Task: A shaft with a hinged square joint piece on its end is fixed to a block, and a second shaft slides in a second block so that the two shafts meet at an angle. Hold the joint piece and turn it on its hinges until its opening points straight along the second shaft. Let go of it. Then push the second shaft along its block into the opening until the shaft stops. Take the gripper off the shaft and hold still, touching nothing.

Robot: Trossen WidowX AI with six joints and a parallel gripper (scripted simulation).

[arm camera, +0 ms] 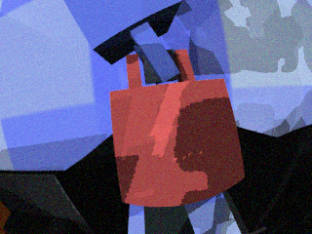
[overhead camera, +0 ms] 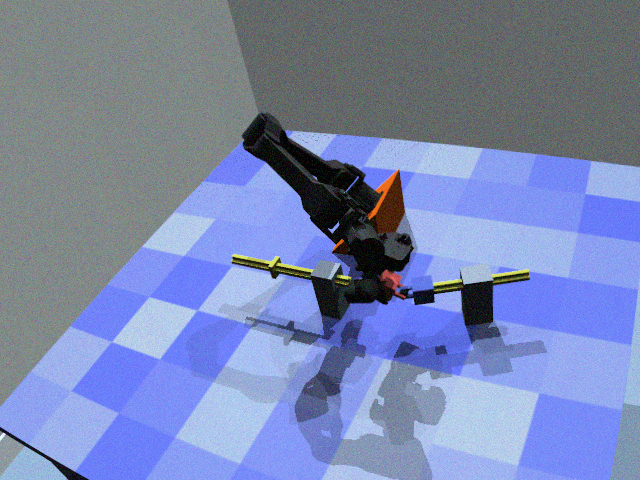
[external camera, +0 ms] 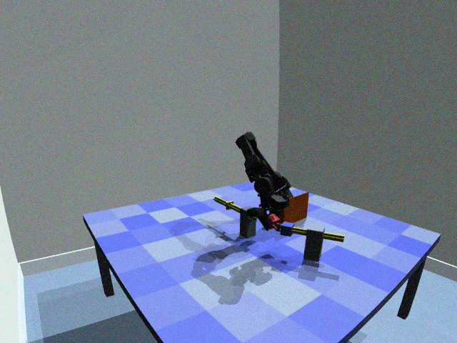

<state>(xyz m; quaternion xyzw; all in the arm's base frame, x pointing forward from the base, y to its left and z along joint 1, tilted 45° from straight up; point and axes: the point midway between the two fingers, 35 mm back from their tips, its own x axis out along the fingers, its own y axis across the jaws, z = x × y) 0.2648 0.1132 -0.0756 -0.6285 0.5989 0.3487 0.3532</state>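
Right now my gripper tip is 3 cm below the red square joint piece.
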